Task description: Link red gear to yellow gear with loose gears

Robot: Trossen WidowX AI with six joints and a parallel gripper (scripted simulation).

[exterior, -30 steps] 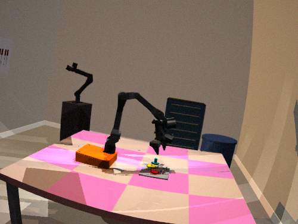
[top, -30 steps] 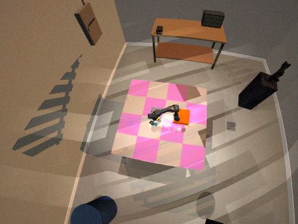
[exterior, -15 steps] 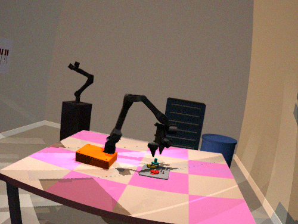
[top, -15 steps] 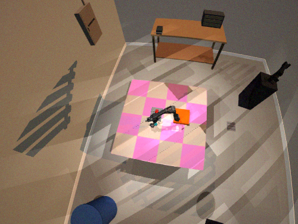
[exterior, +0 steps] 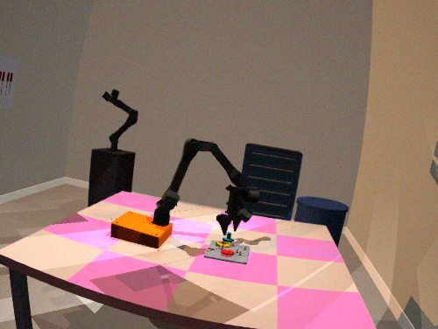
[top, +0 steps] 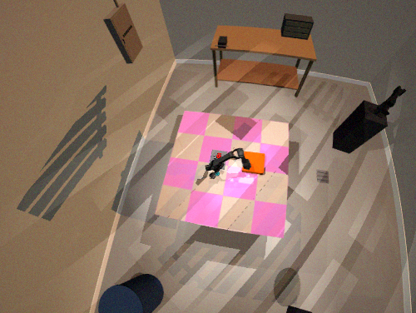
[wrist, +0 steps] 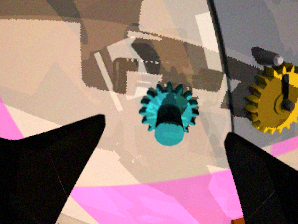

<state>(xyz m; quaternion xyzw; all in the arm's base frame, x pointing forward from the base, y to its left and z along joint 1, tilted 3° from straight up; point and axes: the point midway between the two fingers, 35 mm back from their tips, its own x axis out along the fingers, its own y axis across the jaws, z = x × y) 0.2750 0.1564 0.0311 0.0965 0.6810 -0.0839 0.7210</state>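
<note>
Right now my gripper tip is 5 cm short of the red gear, 19 cm to the left of it and 2 cm above it. The rest, counted from my gripper tip: yellow gear (10 cm to the right, 2 cm below); then teal gear (2 cm below).
</note>
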